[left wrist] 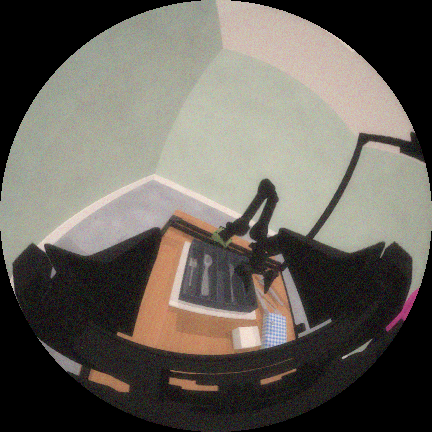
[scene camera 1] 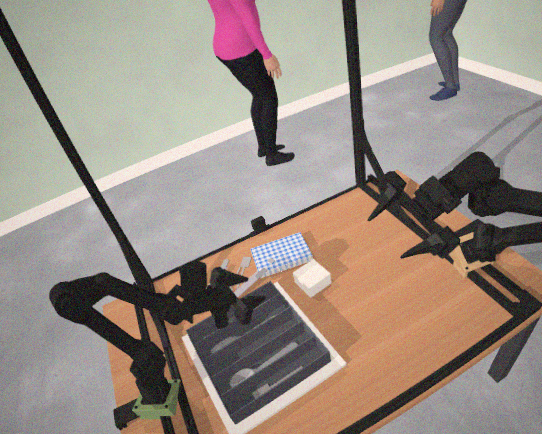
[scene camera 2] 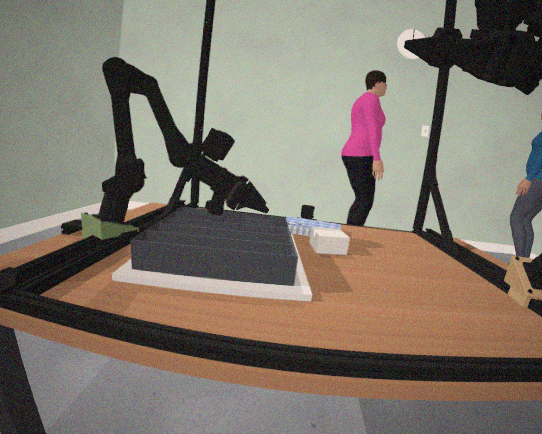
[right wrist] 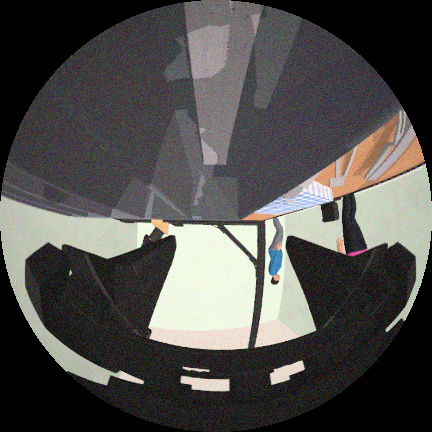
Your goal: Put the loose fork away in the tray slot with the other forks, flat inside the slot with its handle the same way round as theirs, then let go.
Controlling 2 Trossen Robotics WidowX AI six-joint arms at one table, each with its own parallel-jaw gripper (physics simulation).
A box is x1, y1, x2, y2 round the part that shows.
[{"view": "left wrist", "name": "my left gripper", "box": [12, 227, 411, 431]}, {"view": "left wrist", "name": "my right gripper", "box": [234, 253, 277, 292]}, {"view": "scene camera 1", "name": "my left gripper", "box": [368, 171, 461, 258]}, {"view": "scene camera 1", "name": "my right gripper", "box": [205, 267, 265, 328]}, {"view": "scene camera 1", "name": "white block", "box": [293, 259, 330, 297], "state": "on the table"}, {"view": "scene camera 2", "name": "my left gripper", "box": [404, 0, 536, 86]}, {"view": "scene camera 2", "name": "my right gripper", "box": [205, 166, 268, 215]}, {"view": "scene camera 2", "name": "white block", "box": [309, 227, 349, 254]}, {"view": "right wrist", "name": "my right gripper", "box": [24, 235, 415, 431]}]
